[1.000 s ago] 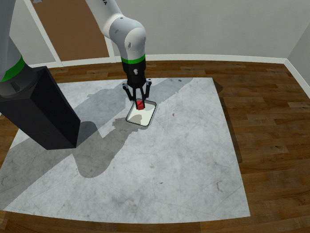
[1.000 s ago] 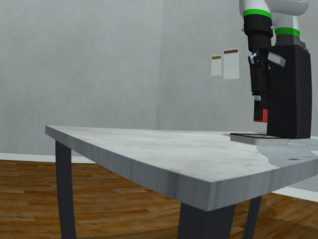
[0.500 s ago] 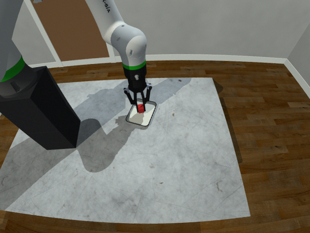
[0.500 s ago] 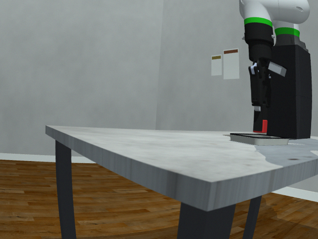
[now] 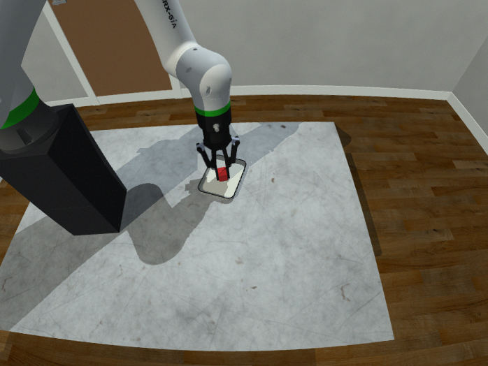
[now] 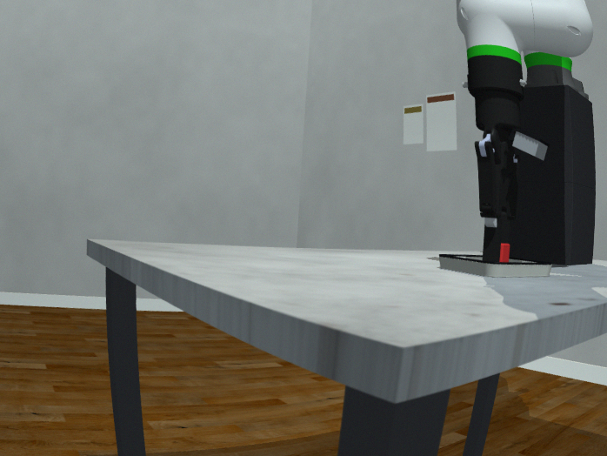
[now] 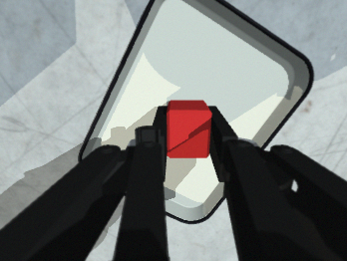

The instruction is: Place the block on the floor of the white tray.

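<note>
Now: hand 20 mm above the red block. Round my hand: white tray (30 mm below).
</note>
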